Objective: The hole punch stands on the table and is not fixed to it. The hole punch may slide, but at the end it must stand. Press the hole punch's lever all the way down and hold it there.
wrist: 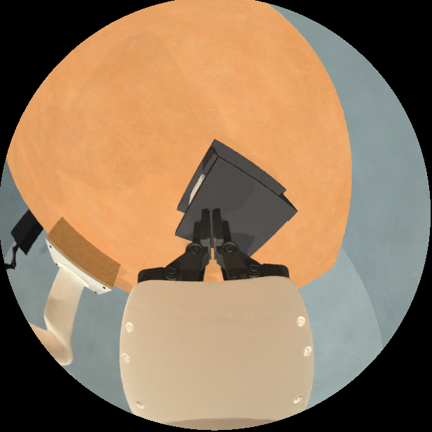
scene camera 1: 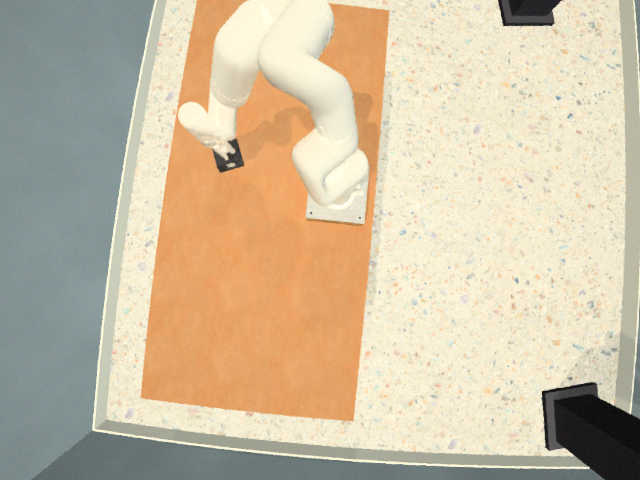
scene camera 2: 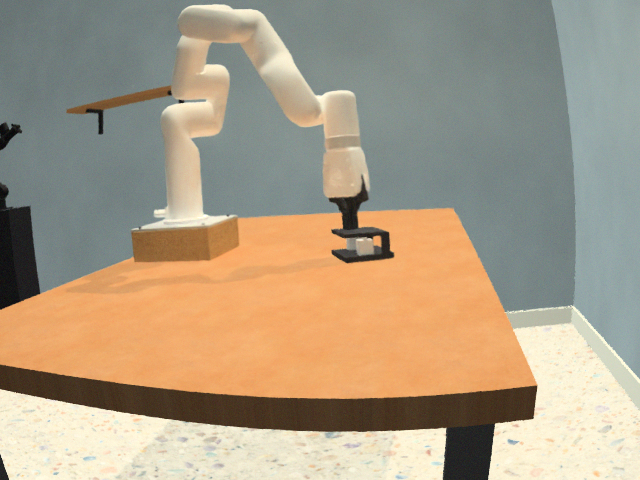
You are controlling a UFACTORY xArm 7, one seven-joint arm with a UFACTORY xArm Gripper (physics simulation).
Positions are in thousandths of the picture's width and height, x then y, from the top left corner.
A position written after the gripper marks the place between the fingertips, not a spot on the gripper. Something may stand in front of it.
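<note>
Scene camera 2: the gripper (scene camera 2: 549, 478), a black hole punch (scene camera 2: 559, 522). Wrist view: the gripper (wrist: 490, 508), the black hole punch (wrist: 501, 341).
</note>
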